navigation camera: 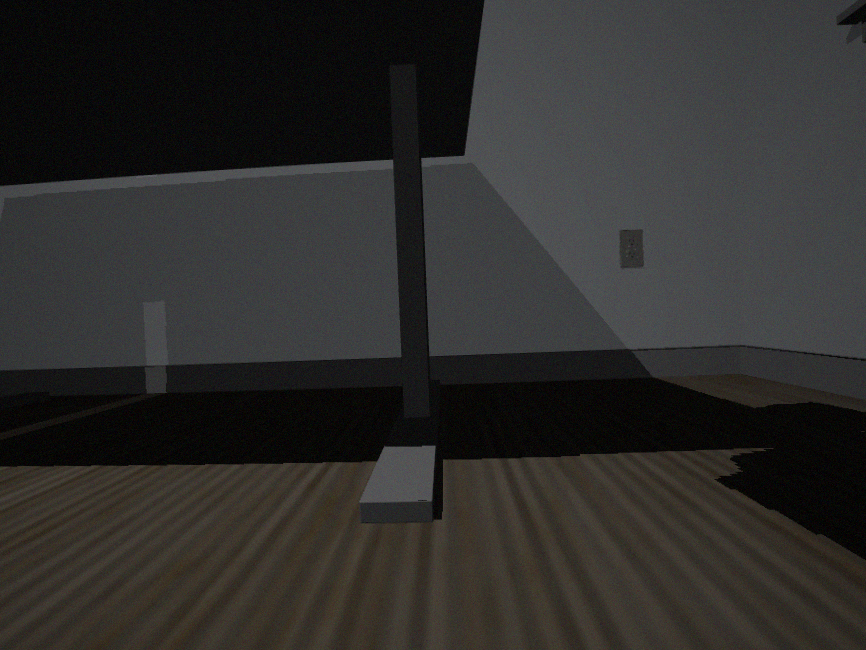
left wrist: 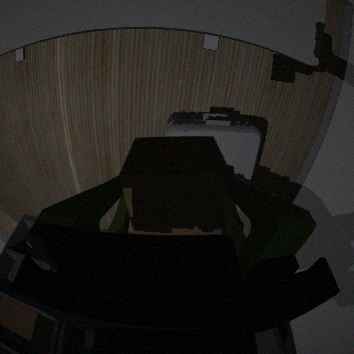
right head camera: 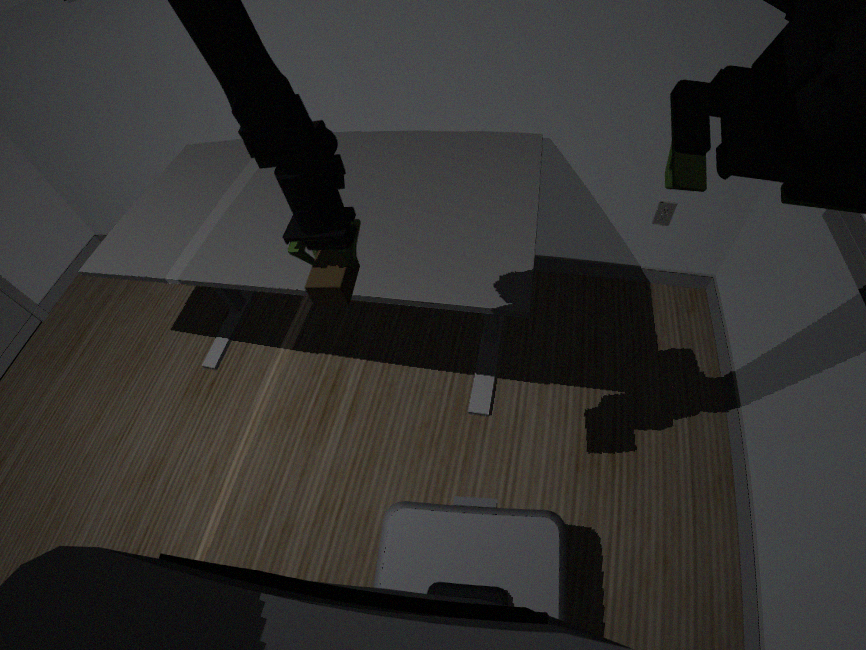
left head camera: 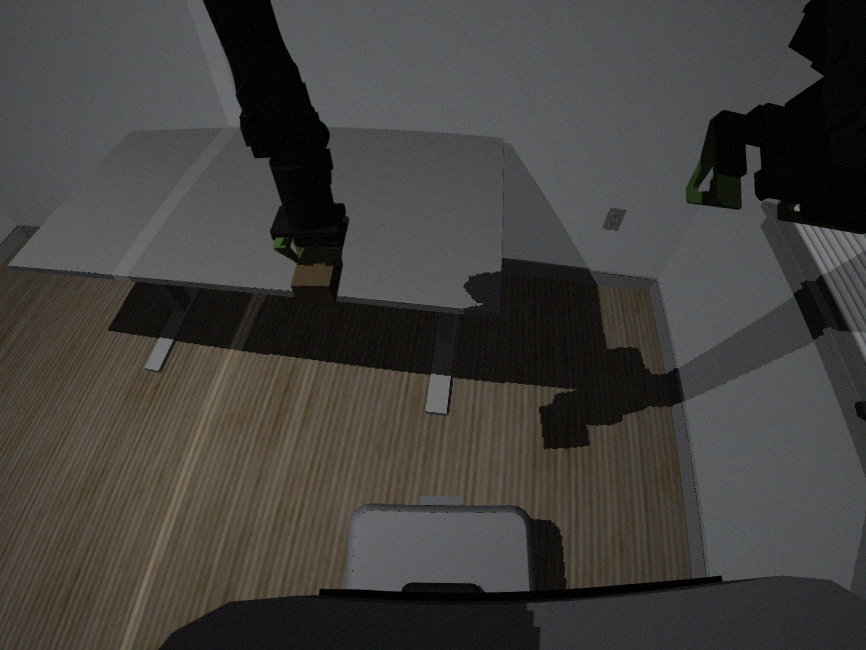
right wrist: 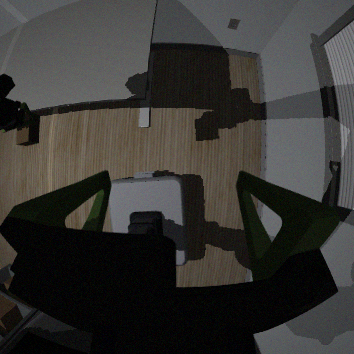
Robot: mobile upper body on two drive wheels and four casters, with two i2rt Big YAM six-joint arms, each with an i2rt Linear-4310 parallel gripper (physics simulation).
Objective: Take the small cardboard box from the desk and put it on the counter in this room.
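Frame: origin at the left arm's base, x right, y ahead, z up, level; metres.
Where they show: left gripper, fingertip midpoint: (left wrist: pixel 174 177) (right head camera: pixel 337 266) (left head camera: pixel 321 264) (right wrist: pixel 28 121); right gripper, fingertip midpoint: (right head camera: pixel 726 187) (left head camera: pixel 734 204) (right wrist: pixel 173 177).
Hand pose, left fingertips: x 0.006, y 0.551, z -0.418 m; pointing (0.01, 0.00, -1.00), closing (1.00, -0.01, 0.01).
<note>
After its pixels a point has its place.
The small cardboard box (left head camera: pixel 313 277) @(y 0.499, x 0.009, z -0.391 m) (right head camera: pixel 328 277) @(y 0.503, x 0.012, z -0.391 m) (left wrist: pixel 175 160) @(y 0.572, x 0.007, z -0.405 m) (right wrist: pixel 27 135) @(y 0.499, x 0.034, z -0.391 m) is brown and hangs from my left gripper (left head camera: pixel 314 257) @(y 0.551, x 0.006, z -0.418 m) (right head camera: pixel 325 256) @(y 0.551, x 0.006, z -0.418 m) (left wrist: pixel 174 177) @(y 0.551, x 0.006, z -0.418 m), which is shut on it. In the head views the box overlaps the front edge of a pale rectangular top (left head camera: pixel 419 209) @(y 1.013, x 0.146, z -0.690 m) (right head camera: pixel 447 209) @(y 1.012, x 0.129, z -0.690 m) (right wrist: pixel 90 60) @(y 0.903, x 0.087, z -0.690 m) on legs; its height above that edge is hard to judge. Whether this top is the desk or the counter, I cannot tell. My right gripper (left head camera: pixel 755 202) @(y 0.366, x 0.454, z -0.120 m) (right wrist: pixel 173 177) @(y 0.366, x 0.454, z -0.120 m) is open and empty, off to the right of the top.
The top's foot (left head camera: pixel 438 395) (right head camera: pixel 481 395) (navigation camera: pixel 398 482) stands on the wood floor ahead. My white base (left head camera: pixel 440 549) @(y 0.195, x 0.223, z -1.150 m) (right head camera: pixel 472 549) @(y 0.199, x 0.228, z -1.150 m) is in front of it. A wall (left head camera: pixel 769 433) @(y 0.426, x 1.157, z -0.918 m) runs along the right, with window blinds (left head camera: pixel 839 272) @(y 0.678, x 1.180, z -0.510 m). Brown boxes (left wrist: pixel 17 315) @(y -0.750, x -1.293, z -0.311 m) show at the left wrist view's lower left.
</note>
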